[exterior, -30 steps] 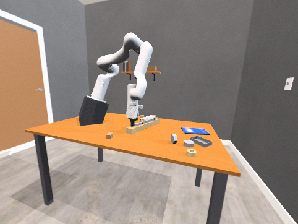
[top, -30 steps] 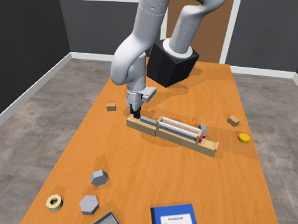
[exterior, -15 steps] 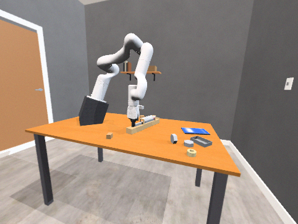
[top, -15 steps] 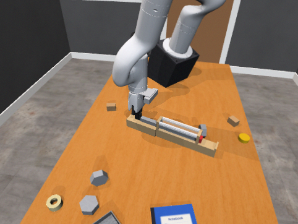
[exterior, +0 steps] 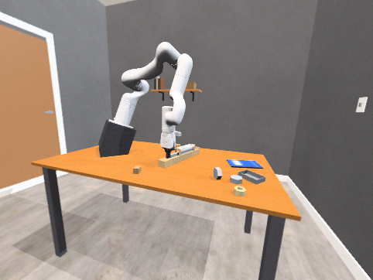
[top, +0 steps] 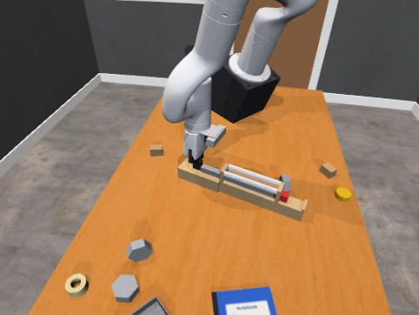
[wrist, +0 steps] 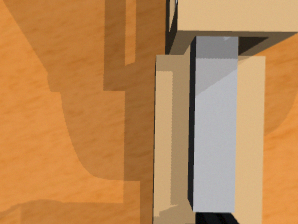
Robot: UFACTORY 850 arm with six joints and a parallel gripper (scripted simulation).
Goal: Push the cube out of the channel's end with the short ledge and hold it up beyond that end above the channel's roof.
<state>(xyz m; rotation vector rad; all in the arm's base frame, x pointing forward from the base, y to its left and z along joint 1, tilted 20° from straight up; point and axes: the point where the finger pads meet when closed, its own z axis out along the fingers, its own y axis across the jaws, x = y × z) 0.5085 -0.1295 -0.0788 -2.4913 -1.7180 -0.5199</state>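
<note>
The red cube is 100 mm ahead of my hand, 290 mm to the left of it and 10 mm below it. From my hand the other things lie so: tan cube: 110 mm behind, 180 mm to the right, 50 mm below; yellow disc: 10 mm ahead, 500 mm to the left, 60 mm below; grey rod: 30 mm ahead, 80 mm to the left, 10 mm below.
</note>
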